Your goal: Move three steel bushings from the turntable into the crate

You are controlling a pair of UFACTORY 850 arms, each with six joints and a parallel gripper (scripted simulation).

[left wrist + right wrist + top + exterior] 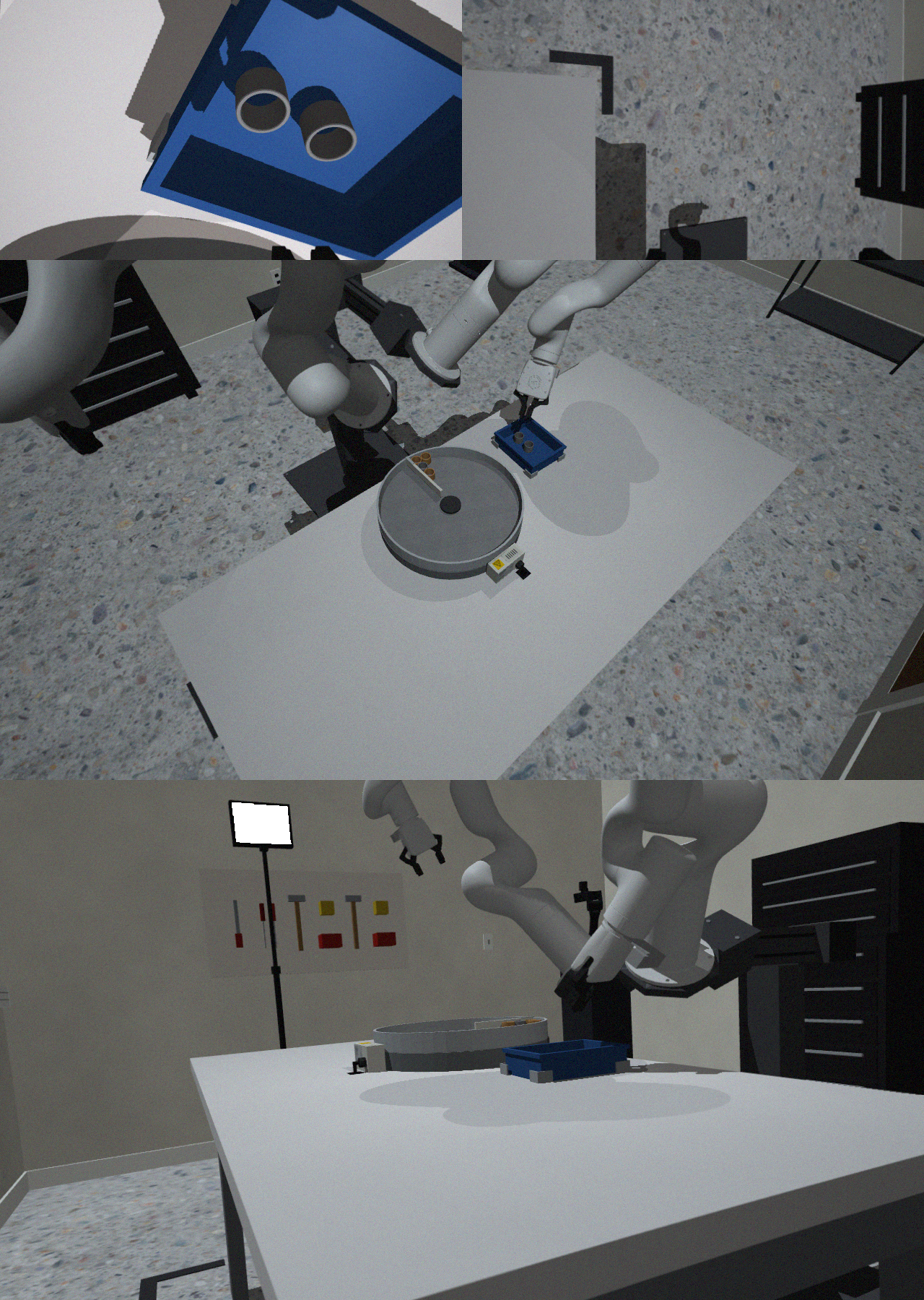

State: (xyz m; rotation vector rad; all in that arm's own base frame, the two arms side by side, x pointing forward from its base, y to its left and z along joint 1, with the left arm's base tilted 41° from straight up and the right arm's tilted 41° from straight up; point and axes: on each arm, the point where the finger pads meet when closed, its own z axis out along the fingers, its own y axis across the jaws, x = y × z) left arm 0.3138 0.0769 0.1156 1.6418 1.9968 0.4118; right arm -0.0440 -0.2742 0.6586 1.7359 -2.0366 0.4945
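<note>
Right now my left hand is 40 mm short of the blue crate and 110 mm above it.
</note>
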